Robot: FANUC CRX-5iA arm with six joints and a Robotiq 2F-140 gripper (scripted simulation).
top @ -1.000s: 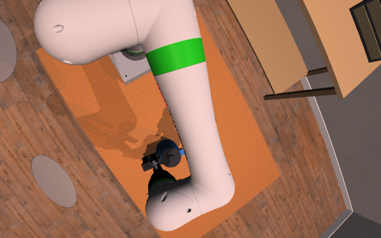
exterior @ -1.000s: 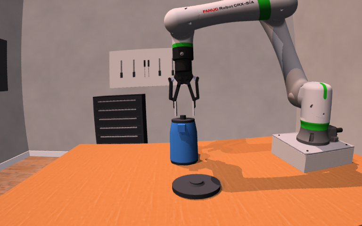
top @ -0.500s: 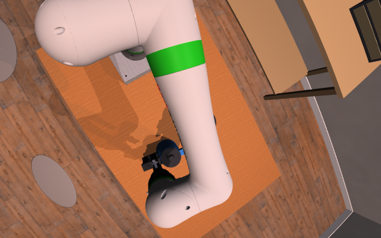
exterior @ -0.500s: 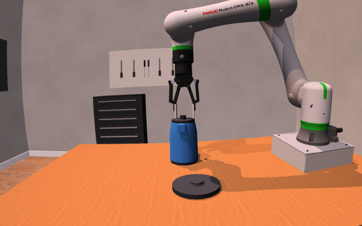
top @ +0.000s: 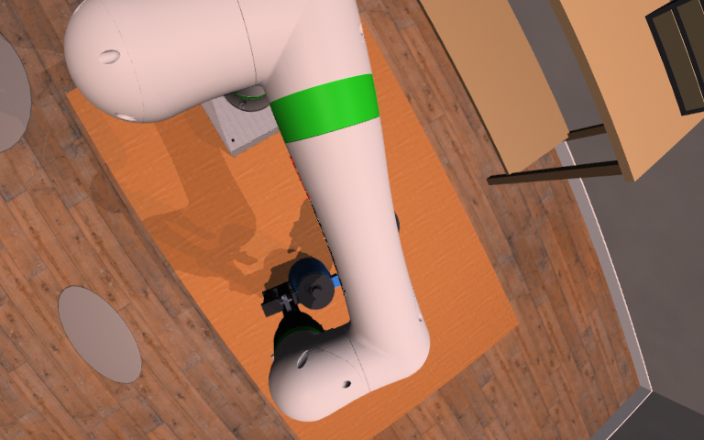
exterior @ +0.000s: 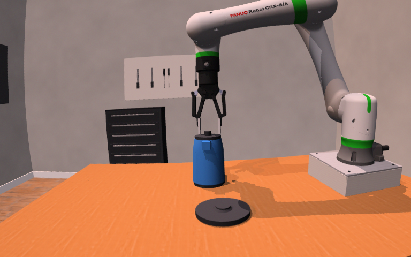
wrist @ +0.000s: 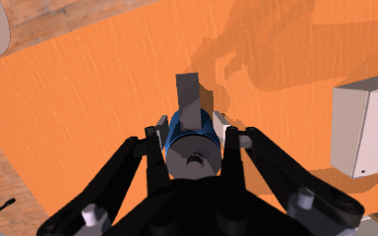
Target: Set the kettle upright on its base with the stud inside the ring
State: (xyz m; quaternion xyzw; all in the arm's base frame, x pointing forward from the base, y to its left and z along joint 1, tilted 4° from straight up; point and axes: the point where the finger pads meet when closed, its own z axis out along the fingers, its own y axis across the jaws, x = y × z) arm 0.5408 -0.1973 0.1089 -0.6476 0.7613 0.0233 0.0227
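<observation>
Right now my hand is 10 cm above the blue kettle, 3 cm to the right of it and 1 cm short of it. Round my hand: dark round base 33 cm to the left, 19 cm below, 1 cm behind.
</observation>
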